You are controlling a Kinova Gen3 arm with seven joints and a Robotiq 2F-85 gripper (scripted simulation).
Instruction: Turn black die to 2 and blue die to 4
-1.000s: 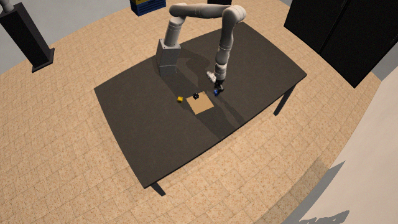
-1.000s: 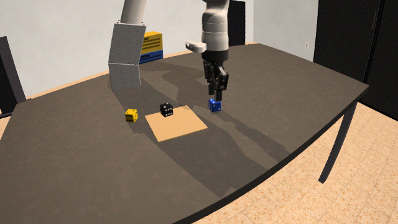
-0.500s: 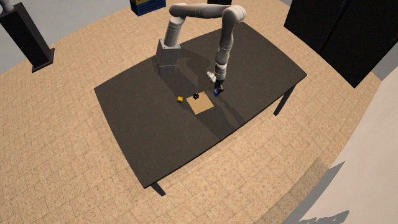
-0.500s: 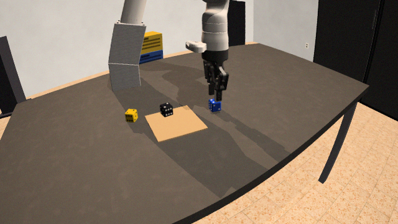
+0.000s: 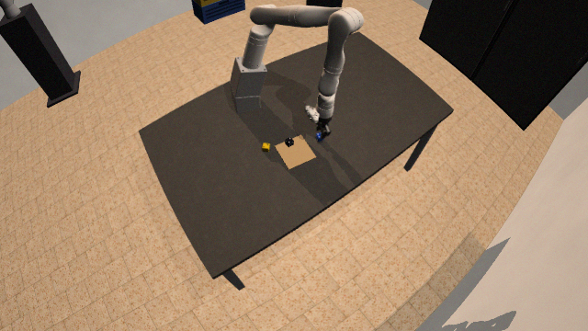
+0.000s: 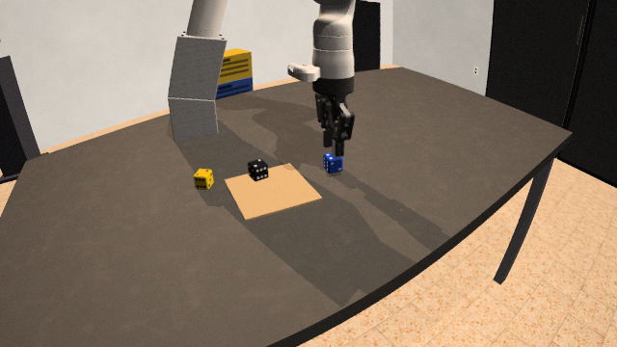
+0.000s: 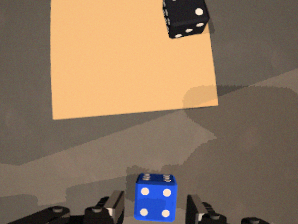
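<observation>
Right now my hand is 40 mm above the blue die. The rest, counted from my hand: yellow die: 50 mm behind, 250 mm to the right, 40 mm below; then tan mat: 20 mm ahead, 140 mm to the right, 50 mm below; then black die: 30 mm behind, 140 mm to the right, 40 mm below.
</observation>
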